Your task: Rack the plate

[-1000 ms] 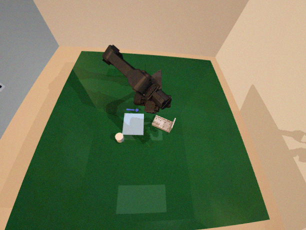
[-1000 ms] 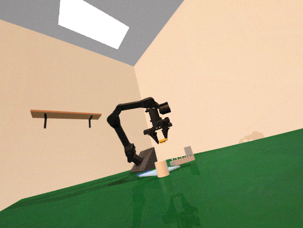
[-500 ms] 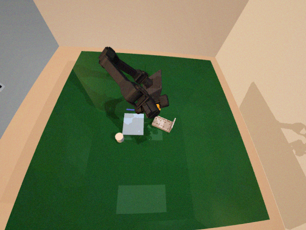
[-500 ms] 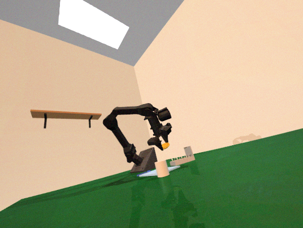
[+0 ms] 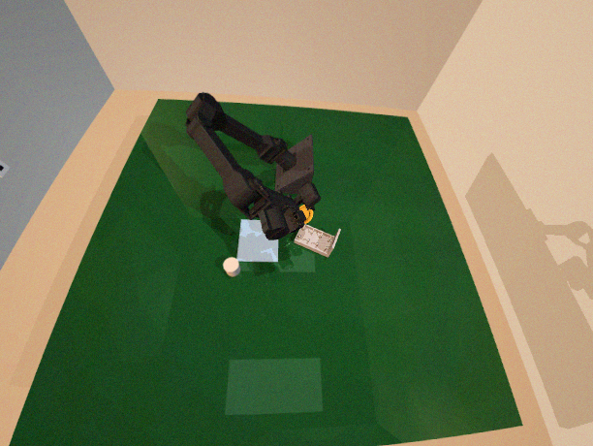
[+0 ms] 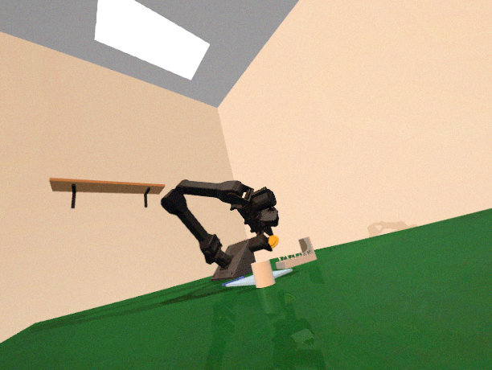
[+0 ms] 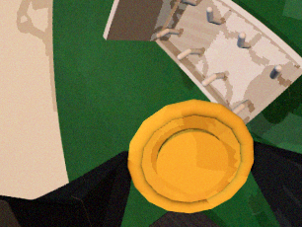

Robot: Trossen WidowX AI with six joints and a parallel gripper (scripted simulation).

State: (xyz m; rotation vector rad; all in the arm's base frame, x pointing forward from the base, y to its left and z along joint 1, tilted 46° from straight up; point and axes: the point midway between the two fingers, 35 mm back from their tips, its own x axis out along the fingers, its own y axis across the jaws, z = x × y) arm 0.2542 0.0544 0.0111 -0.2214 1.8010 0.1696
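Now: gripper tip 50 mm short of the dish rack, 40 mm to the right of it and 60 mm above it. From my gripper tip the other things lie so: cream cup (160 mm ahead, 220 mm to the right, 60 mm below); orange plate (10 mm above); blue spoon (50 mm behind, 160 mm to the right, 80 mm below).
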